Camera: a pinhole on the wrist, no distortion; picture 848 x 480 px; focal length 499.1 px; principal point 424.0 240.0 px. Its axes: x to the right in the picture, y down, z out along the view. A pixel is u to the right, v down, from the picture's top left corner.
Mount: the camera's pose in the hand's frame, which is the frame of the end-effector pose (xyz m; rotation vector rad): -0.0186 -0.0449 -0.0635 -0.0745 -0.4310 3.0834
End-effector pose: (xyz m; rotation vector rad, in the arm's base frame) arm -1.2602 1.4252 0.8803 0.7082 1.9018 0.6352
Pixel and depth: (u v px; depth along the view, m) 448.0 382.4 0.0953
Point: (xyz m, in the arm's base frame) -1.2509 1.3402 0.8227
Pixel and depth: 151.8 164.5 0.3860
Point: -1.0394 1.5191 0.5750
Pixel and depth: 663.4 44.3 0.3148
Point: -0.9534 1.3239 0.8824
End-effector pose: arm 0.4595 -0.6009 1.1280 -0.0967 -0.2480 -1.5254
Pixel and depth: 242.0 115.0 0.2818
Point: 0.3810 -0.6228 1.3627
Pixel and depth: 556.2 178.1 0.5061
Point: 0.2937 -0.3398 1.4996
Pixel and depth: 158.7 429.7 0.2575
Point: 0.2331 -0.6761 1.2892
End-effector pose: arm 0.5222 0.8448 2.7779 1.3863 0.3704 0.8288
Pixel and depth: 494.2 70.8 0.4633
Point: 0.7431 0.4720 2.8145
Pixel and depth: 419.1 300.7 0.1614
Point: 0.5951 0.7689 2.6849
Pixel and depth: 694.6 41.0 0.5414
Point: 0.6298 0.2509 2.8170
